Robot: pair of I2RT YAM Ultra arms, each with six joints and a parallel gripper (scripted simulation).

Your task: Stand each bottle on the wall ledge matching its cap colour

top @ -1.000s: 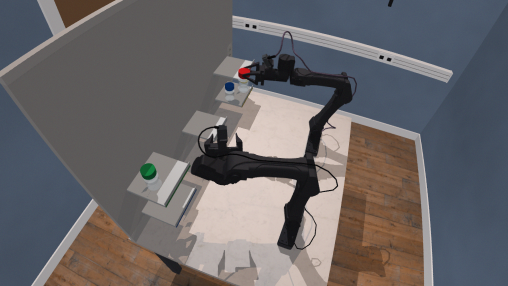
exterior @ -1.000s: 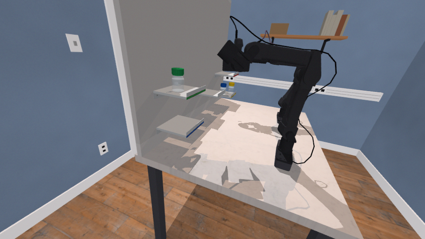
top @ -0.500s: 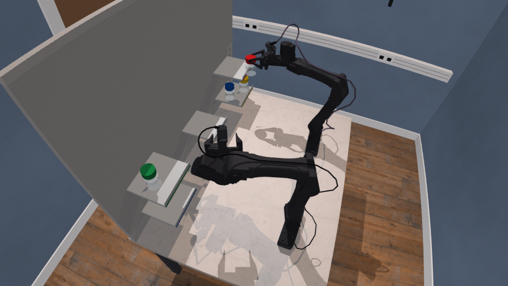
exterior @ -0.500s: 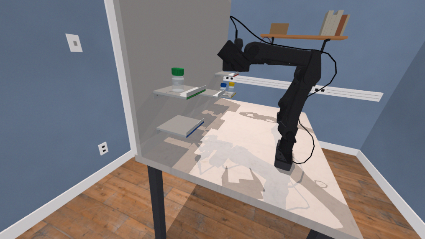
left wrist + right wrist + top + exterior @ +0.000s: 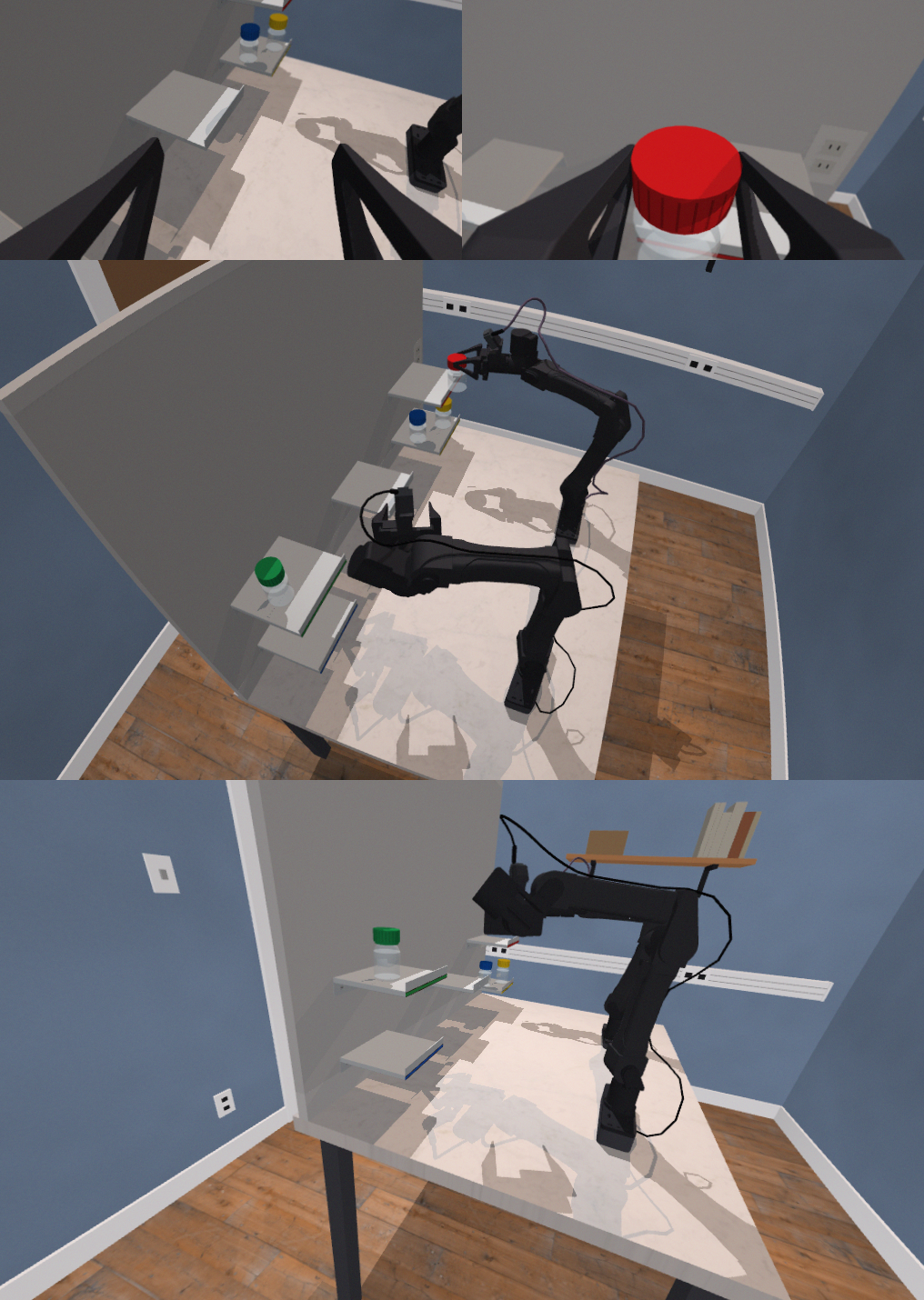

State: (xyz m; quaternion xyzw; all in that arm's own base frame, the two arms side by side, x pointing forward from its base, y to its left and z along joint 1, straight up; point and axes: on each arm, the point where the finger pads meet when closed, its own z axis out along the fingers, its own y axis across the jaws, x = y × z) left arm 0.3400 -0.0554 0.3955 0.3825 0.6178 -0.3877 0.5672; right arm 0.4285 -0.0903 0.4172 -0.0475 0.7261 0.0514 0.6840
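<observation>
Right now the red-capped bottle is 50 mm below my right hand. From my right hand the other things lie so: blue-capped bottle (120 mm ahead, 10 mm to the left, 280 mm below); then grey wall panel (220 mm ahead, 360 mm to the left, 10 mm above); then yellow-capped bottle (70 mm ahead, 100 mm to the right, 280 mm below).
</observation>
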